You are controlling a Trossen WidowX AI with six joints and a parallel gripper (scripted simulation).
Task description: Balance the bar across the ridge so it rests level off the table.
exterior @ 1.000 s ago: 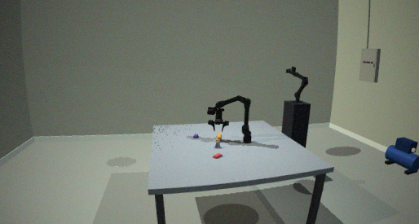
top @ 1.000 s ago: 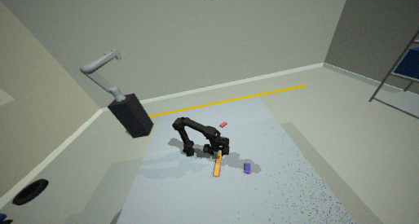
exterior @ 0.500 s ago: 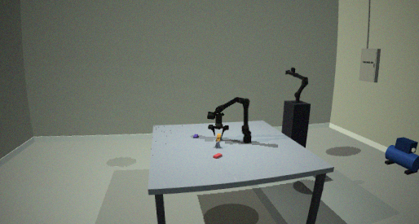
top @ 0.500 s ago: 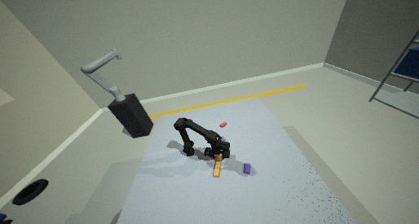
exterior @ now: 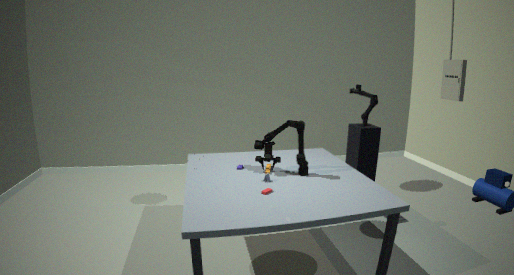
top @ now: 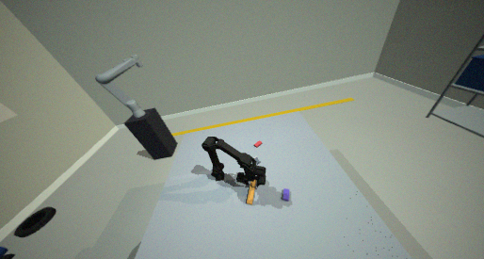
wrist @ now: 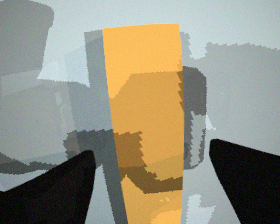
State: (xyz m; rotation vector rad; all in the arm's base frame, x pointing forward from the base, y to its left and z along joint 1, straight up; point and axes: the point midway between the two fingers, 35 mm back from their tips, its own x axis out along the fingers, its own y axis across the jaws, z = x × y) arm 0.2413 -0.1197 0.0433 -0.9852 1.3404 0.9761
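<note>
My gripper tip is now 10 mm past the orange bar and 30 mm to the left of it. Also, from my gripper tip: small purple block (200 mm ahead, 100 mm to the right); then small red block (100 mm ahead, 380 mm to the left).
</note>
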